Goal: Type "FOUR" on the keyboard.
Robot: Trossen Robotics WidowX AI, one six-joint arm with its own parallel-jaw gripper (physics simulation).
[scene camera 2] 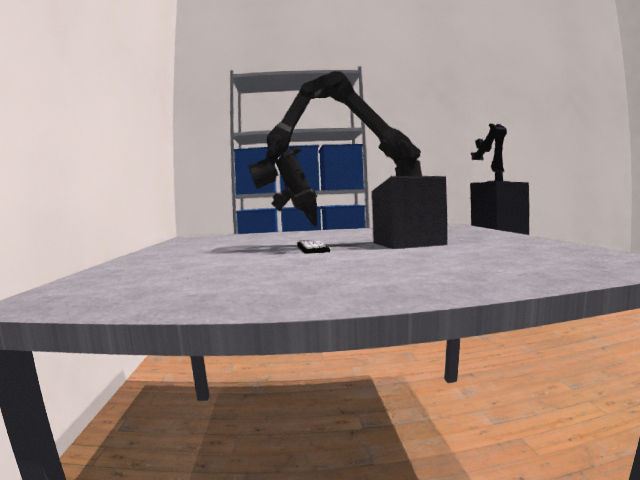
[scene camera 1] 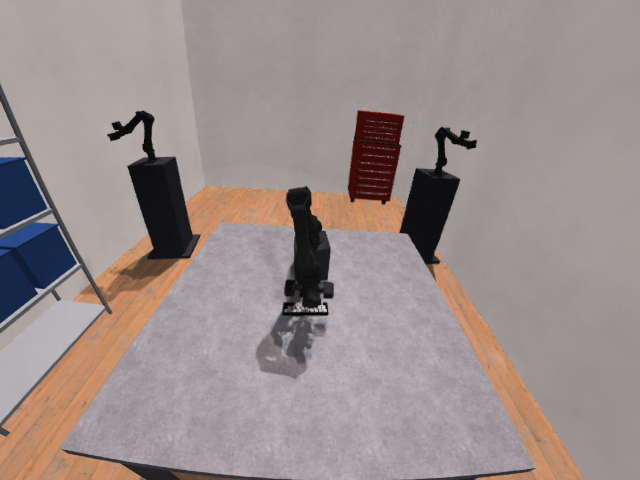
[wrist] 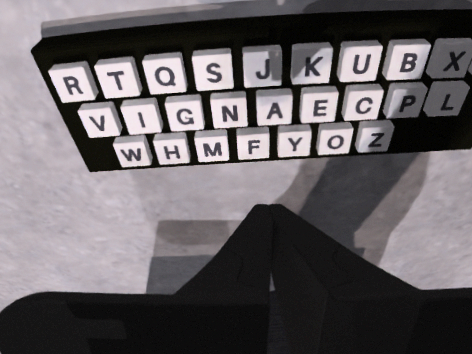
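Pixels of known places: gripper, fingertip midpoint: (scene camera 2: 315, 226) (wrist: 267, 217); arm's base, link origin: (scene camera 2: 410, 182) (scene camera 1: 314, 241).
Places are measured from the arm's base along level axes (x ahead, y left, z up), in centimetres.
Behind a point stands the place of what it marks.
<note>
A small black keyboard (scene camera 1: 305, 312) @[x 29.6, y -7.2, z -16.2 cm] (scene camera 2: 314, 249) @[x 28.7, y 2.5, z -16.4 cm] (wrist: 105, 155) @[x 25.8, y 1.5, z -16.2 cm] with white letter keys lies on the table. In the wrist view the F key (wrist: 253, 145) @[x 25.5, y -5.4, z -15.7 cm] and the O key (wrist: 335, 142) @[x 25.1, y -9.0, z -15.7 cm] are in the bottom row, and the U key (wrist: 360, 65) @[x 28.6, y -9.8, z -15.7 cm] and the R key (wrist: 74, 86) @[x 29.6, y 0.9, z -15.7 cm] are in the top row. My gripper (scene camera 2: 315, 225) @[x 26.2, y -5.7, z -11.2 cm] (wrist: 267, 217) @[x 26.2, y -5.7, z -11.2 cm] is shut with nothing between its fingers. It is tilted and hangs above the keyboard in scene camera 2. In the wrist view its tips show below the bottom row, between the F and Y keys. The right end of the keyboard is cut off there.
The grey table (scene camera 1: 320, 413) @[x 68.5, y -7.5, z -17.3 cm] (scene camera 2: 289, 294) @[x 42.6, y 44.6, z -17.3 cm] bears the arm's black base block (scene camera 2: 409, 211) @[x 4.0, y 6.5, z -7.8 cm]. Beyond the table stand two black pedestals (scene camera 1: 160, 206) (scene camera 1: 431, 206) with other arms, a red tool cabinet (scene camera 1: 376, 160) and a shelf unit (scene camera 1: 43, 193) (scene camera 2: 232, 155) with blue bins.
</note>
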